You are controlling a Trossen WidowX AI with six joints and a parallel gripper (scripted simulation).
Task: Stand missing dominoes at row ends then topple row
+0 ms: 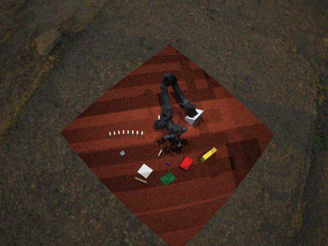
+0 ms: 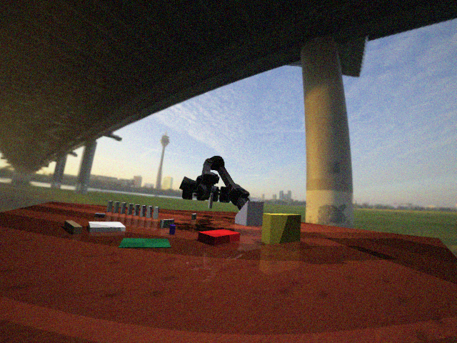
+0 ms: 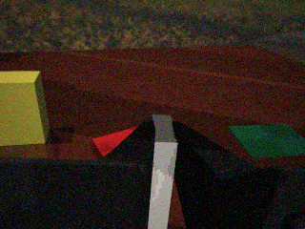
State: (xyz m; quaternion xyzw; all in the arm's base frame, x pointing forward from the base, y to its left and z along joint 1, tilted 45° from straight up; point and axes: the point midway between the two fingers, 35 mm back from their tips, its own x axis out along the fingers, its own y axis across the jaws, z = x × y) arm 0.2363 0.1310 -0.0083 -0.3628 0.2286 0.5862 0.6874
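My gripper tip is 120 mm to the right of the red block, 110 mm above it and 20 mm short of it. Round my gripper tip: green tile (200 mm ahead, 130 mm to the left, 120 mm below); then yellow block (180 mm to the left, 150 mm behind, 80 mm below); then purple piece (130 mm ahead, 110 mm below, 40 mm to the left).
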